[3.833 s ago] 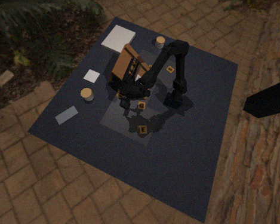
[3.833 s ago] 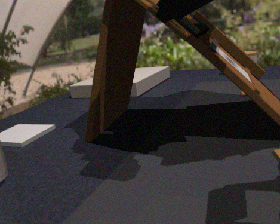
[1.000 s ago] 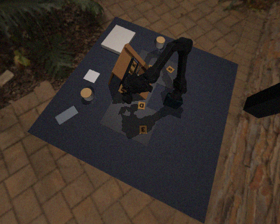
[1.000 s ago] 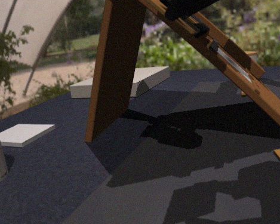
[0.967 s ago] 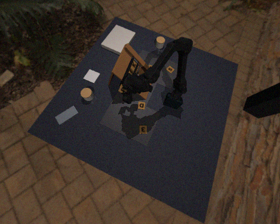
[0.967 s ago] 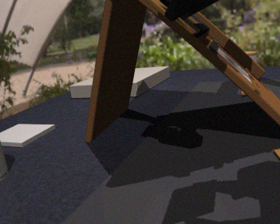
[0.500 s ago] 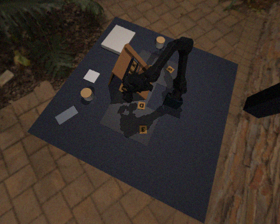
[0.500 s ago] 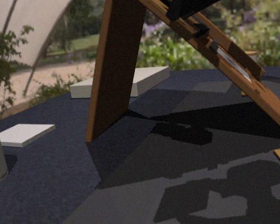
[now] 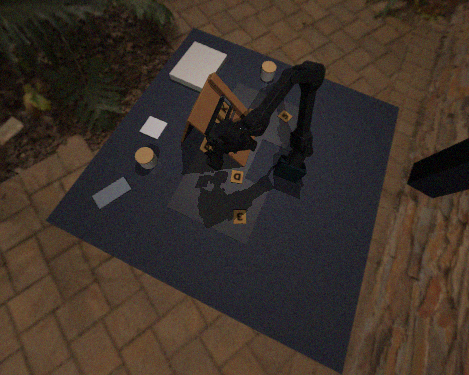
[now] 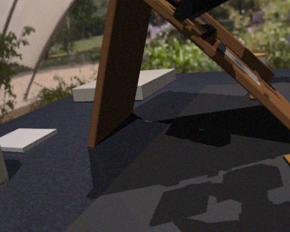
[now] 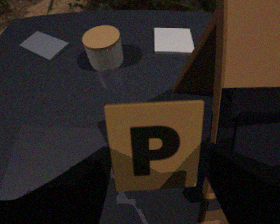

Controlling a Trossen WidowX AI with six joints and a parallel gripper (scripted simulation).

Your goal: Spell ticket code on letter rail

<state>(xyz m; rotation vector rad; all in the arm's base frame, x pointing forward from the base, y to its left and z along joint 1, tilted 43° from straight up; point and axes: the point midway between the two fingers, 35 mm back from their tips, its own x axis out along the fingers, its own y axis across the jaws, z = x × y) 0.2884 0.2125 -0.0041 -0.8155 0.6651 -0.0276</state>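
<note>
Right now the white ticket is 140 mm to the right of my gripper tip, 70 mm below it and 30 mm behind it. The rest, counted from my gripper tip: grey card: 350 mm to the left, 280 mm ahead, 170 mm below; letter tile: right at my gripper tip; white card: 340 mm ahead, 170 mm below, 10 mm to the right.
</note>
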